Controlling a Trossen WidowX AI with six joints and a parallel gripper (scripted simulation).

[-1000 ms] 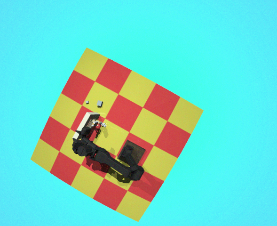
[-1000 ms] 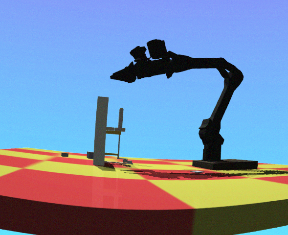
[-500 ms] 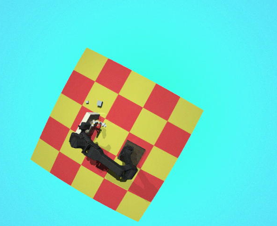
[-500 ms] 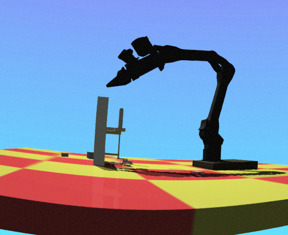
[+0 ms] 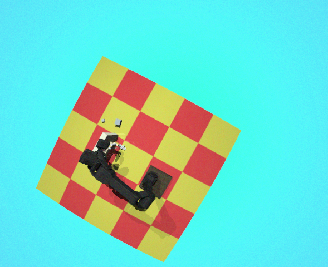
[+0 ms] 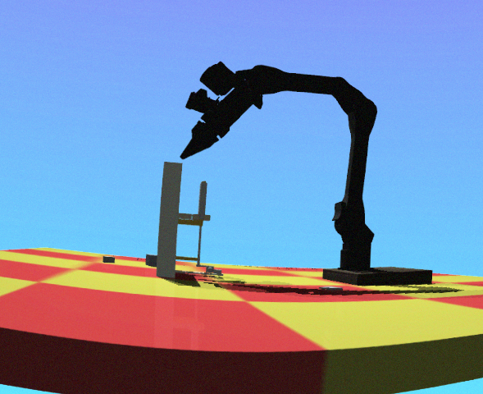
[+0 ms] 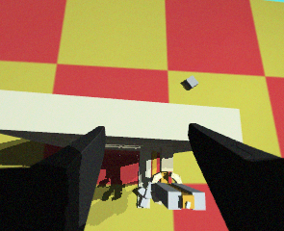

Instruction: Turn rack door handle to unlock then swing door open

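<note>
Now: gripper tip 7 cm past the upright handle, 3 cm to the left of it and 12 cm above it.
</note>
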